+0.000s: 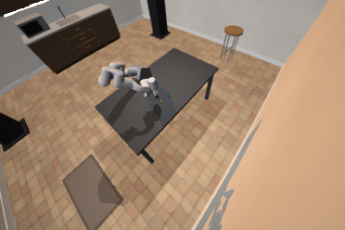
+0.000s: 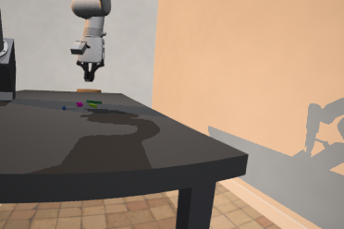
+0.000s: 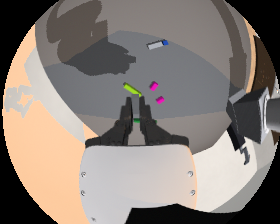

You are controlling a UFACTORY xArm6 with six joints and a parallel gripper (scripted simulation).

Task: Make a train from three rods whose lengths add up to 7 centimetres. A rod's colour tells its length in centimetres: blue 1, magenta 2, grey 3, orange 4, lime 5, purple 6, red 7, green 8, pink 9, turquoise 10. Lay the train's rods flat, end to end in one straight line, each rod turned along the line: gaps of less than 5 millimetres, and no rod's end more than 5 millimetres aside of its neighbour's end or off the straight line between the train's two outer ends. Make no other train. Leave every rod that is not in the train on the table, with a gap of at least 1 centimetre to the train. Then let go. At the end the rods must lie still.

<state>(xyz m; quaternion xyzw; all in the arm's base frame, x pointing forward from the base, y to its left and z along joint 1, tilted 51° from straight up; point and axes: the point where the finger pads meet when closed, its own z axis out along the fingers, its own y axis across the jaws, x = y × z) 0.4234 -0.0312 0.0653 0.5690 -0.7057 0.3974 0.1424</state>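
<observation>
My gripper is now 12 cm above the blue rod, 9 cm past it and 6 cm to the left of it. Also, from my hand: pale grey piece 2 cm below; then lime rod 12 cm below, 3 cm to the left, 2 cm ahead; then magenta rod 12 cm below, 4 cm to the left, 3 cm behind.
</observation>
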